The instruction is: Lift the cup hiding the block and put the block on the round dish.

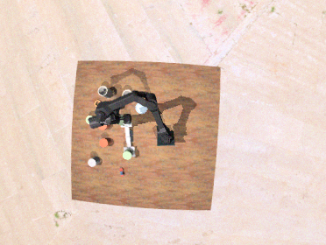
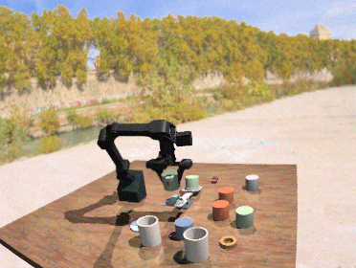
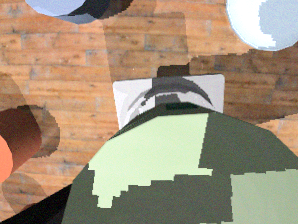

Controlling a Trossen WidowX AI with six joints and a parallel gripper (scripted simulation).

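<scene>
Now: the grey-green block 80 mm below my gripper tip and 10 mm to the left of it. Round my gripper tip: round white dish 170 mm below, 120 mm to the right, 100 mm behind; then blue cylinder 130 mm below, 100 mm to the right, 90 mm ahead; then balance 130 mm to the left, 130 mm below, 30 mm behind.
</scene>
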